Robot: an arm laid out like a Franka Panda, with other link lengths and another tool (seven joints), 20 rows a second.
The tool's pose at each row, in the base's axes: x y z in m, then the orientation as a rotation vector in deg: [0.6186 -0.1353 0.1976 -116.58 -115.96 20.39]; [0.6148 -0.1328 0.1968 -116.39 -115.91 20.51]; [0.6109 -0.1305 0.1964 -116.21 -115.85 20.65]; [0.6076 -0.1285 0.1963 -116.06 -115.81 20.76]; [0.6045 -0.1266 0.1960 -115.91 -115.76 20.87]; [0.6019 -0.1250 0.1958 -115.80 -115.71 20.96]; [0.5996 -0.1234 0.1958 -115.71 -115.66 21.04]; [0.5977 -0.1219 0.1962 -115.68 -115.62 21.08]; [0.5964 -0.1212 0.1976 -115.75 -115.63 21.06]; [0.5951 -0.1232 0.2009 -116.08 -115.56 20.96]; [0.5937 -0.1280 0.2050 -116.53 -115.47 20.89]
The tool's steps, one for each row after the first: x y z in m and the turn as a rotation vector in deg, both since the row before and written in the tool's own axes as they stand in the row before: [0.0025 -0.0033 0.0021 0.18 0.03 -0.07]; [0.0023 -0.0035 0.0017 0.18 0.02 -0.06]; [0.0020 -0.0031 0.0013 0.15 0.01 -0.06]; [0.0019 -0.0028 0.0014 0.15 0.02 -0.05]; [0.0016 -0.0024 0.0011 0.12 0.02 -0.03]; [0.0016 -0.0021 0.0008 0.11 0.01 -0.02]; [0.0015 -0.0019 0.0003 0.05 0.01 0.00]; [0.0007 -0.0017 -0.0008 -0.05 -0.02 0.03]; [-0.0020 -0.0024 -0.0026 -0.18 -0.03 0.20]; [-0.0048 -0.0027 -0.0034 -0.22 -0.08 0.28]
